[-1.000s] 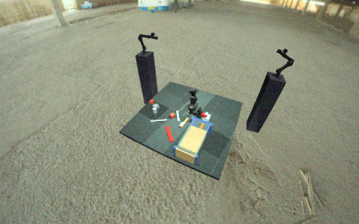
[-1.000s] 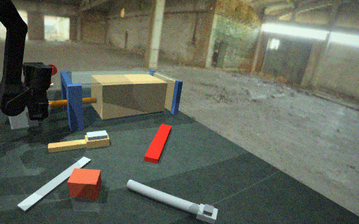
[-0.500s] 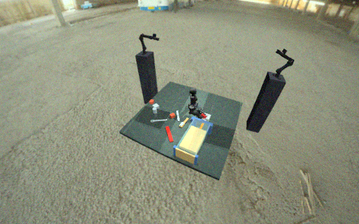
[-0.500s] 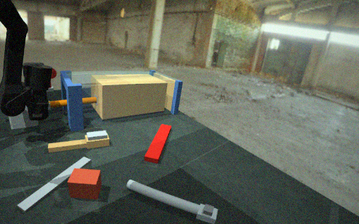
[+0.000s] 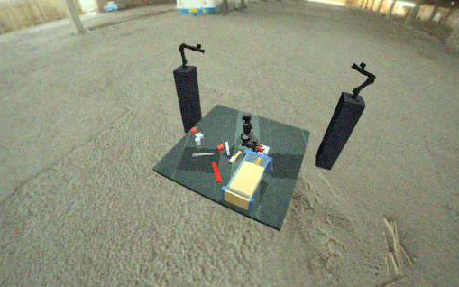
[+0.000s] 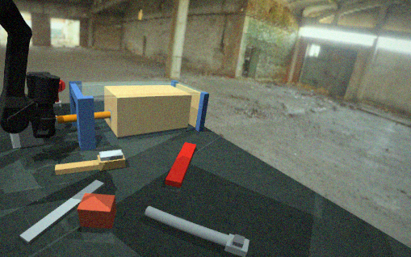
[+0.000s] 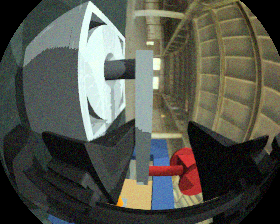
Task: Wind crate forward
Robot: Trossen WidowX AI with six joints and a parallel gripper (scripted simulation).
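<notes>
My gripper tip is 10 mm to the left of the winch handle, 10 mm short of it and 10 mm above it. Round my gripper tip: wooden-handled tool (250 mm to the right, 120 mm below, 90 mm ahead); then winch (100 mm below, 70 mm behind, 10 mm to the right); then red knob (50 mm ahead, 20 mm to the right, 20 mm above).
</notes>
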